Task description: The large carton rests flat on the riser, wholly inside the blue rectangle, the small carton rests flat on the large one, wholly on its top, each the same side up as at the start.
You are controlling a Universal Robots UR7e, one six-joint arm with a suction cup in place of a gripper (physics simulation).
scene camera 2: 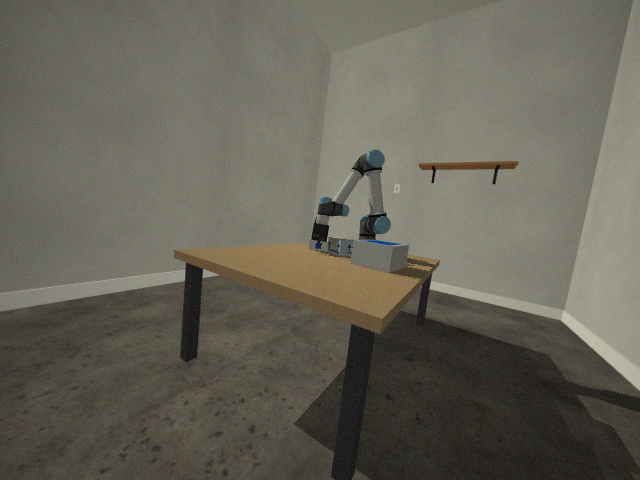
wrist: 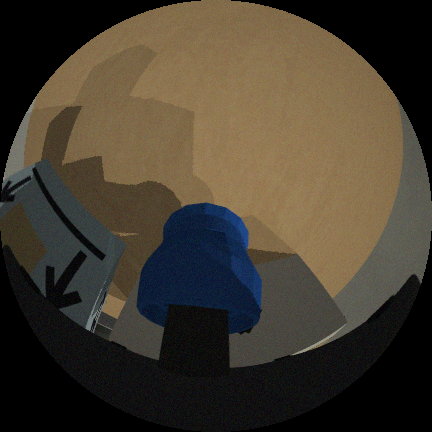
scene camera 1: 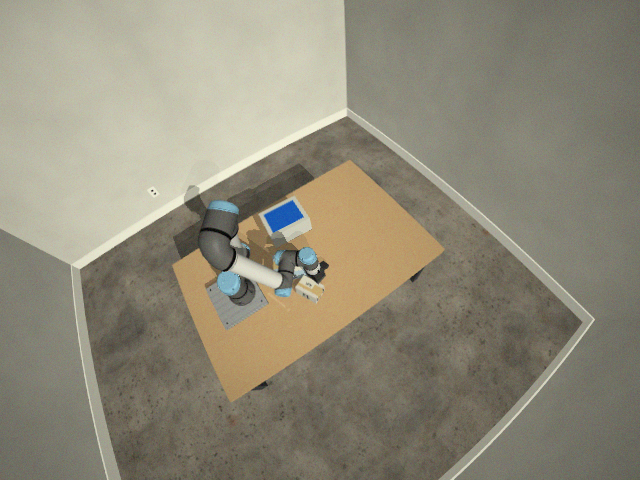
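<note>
My blue suction cup (wrist: pixel 200 257) (scene camera 2: pixel 314 242) (scene camera 1: pixel 321 270) is off and holds nothing. It hangs very low over the plain grey top of the wider carton (wrist: pixel 289 306), at that carton's near edge. A second carton (wrist: pixel 60 238) with black arrows on its grey top stands to the left of it, turned at an angle. In the scene views the cartons (scene camera 1: pixel 310 290) (scene camera 2: pixel 339 246) lie close together on the table, partly hidden by the wrist. The white riser (scene camera 1: pixel 305 227) (scene camera 2: pixel 377 256) with the blue rectangle (scene camera 1: pixel 281 215) (scene camera 2: pixel 383 241) stands bare behind them.
The wooden table (scene camera 1: pixel 361 232) (scene camera 2: pixel 289 269) (wrist: pixel 261 100) carries everything. The robot's grey base plate (scene camera 1: pixel 227 310) sits at the table's left end. A wall shelf (scene camera 2: pixel 468 165) hangs far behind.
</note>
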